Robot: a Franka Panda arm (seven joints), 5 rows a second.
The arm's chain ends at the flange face. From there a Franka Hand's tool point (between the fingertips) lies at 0.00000 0.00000 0.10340 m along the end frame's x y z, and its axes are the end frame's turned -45 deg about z.
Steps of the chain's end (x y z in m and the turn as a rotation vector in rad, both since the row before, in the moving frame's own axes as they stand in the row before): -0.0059, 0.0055, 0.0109, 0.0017, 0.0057, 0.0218; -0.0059, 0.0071, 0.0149, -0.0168, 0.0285, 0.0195; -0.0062, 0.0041, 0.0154, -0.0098, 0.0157, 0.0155; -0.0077, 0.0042, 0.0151, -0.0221, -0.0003, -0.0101; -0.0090, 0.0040, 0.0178, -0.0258, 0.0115, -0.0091
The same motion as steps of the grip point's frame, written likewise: -0.0075, 0.0000, 0.0109, -0.0028, 0.0052, 0.0218; -0.0084, 0.0042, 0.0148, -0.0320, 0.0083, 0.0195; -0.0069, 0.0004, 0.0154, -0.0180, 0.0042, 0.0155; -0.0100, -0.0009, 0.0151, -0.0154, -0.0158, -0.0101; -0.0102, -0.0008, 0.0178, -0.0264, -0.0101, -0.0091
